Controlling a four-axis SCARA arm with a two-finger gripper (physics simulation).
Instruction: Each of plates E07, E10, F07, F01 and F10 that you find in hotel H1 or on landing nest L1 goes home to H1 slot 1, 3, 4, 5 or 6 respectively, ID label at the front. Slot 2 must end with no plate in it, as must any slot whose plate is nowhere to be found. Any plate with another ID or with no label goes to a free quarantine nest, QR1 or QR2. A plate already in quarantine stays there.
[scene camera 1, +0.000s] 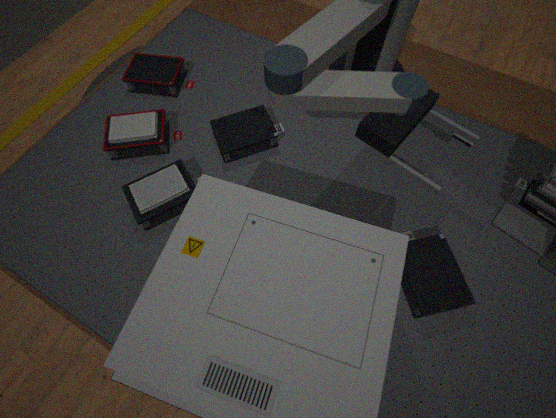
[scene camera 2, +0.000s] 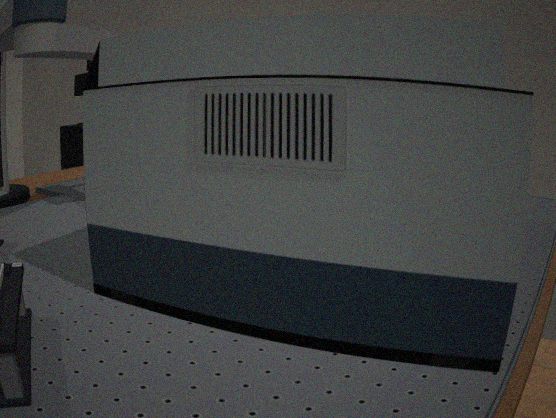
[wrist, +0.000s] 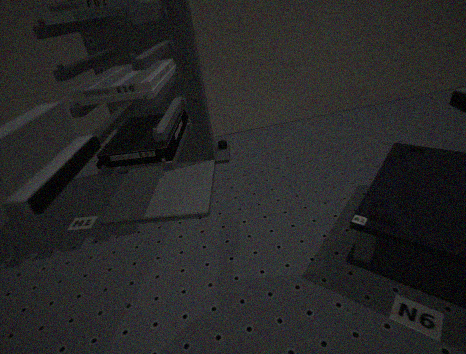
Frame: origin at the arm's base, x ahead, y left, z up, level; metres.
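Seen in the pictures: gripper, fingertip midpoint: (scene camera 1: 458, 165) (wrist: 265, 101).
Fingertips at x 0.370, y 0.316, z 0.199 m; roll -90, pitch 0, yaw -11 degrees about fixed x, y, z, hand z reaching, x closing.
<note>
A point is followed by its place in that frame.
My open, empty gripper (scene camera 1: 459, 163) @[x 0.370, y 0.316, z 0.199 m] (wrist: 75, 122) points toward hotel H1 (scene camera 1: 547, 192) @[x 0.314, y 0.509, z 0.167 m] at the right edge of scene camera 1, short of its front. In the wrist view H1 holds a pale plate labelled E16 (wrist: 125, 87) @[x 0.285, y 0.503, z 0.176 m] and, below it, a dark plate (wrist: 135, 145) @[x 0.272, y 0.524, z 0.107 m] whose label is hard to read. Another label shows at the top edge, cut off. Pale plates (scene camera 1: 132, 127) @[x 0.581, y -0.459, z 0.077 m] (scene camera 1: 159, 188) @[x 0.694, y -0.272, z 0.077 m] lie on a red-rimmed quarantine nest (scene camera 1: 164, 129) @[x 0.534, y -0.394, z 0.058 m] and a dark nest (scene camera 1: 165, 216) @[x 0.735, y -0.245, z 0.018 m]. The other red-rimmed nest (scene camera 1: 152, 69) @[x 0.370, y -0.573, z 0.063 m] has a dark top. I cannot tell which nest is L1.
A large white cabinet (scene camera 1: 295, 290) @[x 0.778, y 0.147, z 0.258 m] (scene camera 2: 270, 200) @[x 0.846, y -0.070, z 0.124 m] fills the front and hides much of the bench in scene camera 2. Dark nests (scene camera 1: 245, 131) @[x 0.430, y -0.190, z 0.063 m] (scene camera 1: 440, 277) @[x 0.557, y 0.401, z 0.063 m] stand in the middle and at right. A dark nest (wrist: 425, 195) @[x 0.530, y 0.385, z 0.063 m] marked N6 stands right of H1 in the wrist view.
</note>
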